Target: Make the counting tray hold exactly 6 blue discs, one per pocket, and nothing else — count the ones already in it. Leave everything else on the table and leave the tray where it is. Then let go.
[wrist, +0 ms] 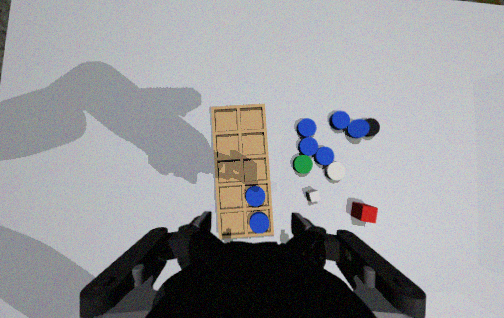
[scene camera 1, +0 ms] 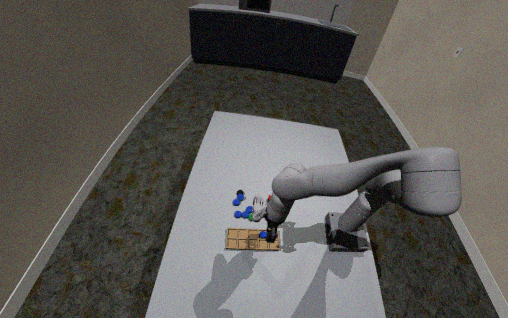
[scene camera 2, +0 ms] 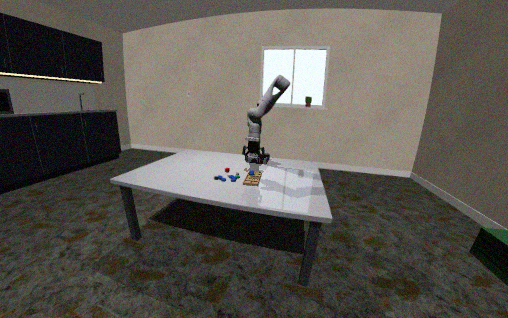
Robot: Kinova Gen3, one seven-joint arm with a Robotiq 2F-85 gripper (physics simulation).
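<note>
The wooden counting tray [scene camera 1: 226, 240] [scene camera 2: 244, 183] [wrist: 217, 175] has two columns of five pockets. In the wrist view, one blue disc [wrist: 259, 222] lies in the near right pocket and another blue disc [wrist: 255, 196] in the pocket just beyond it. The other pockets show no disc. Right of the tray on the table lie several loose blue discs: one [wrist: 306, 127], one [wrist: 308, 146], one [wrist: 324, 156], one [wrist: 340, 120], and one [wrist: 358, 128] that overlaps a black disc. My gripper [wrist: 251, 220] is open and empty above the near end of the tray.
A green disc [wrist: 303, 164], a white disc [wrist: 335, 171] and the black disc [wrist: 372, 127] lie among the loose blue discs. A small white cube [wrist: 312, 195] and a red block [wrist: 365, 212] lie nearer, to the right of the tray. Arm shadows fall across the table and tray.
</note>
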